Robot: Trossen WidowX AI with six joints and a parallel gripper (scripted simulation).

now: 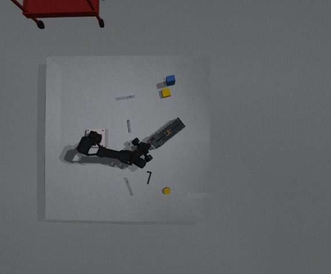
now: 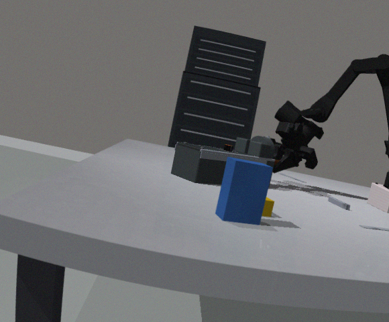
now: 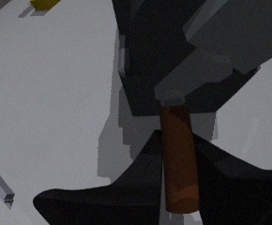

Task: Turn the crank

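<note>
Now: the brown crank handle 30 mm above my gripper tip, 10 mm to the right of it and 10 mm behind it. Also, from my gripper tip: red pointer: 130 mm ahead, 110 mm to the left, 40 mm above; black hex key: 240 mm to the right, 30 mm below, 30 mm ahead; yellow block: 410 mm to the left, 70 mm ahead, 20 mm below.
</note>
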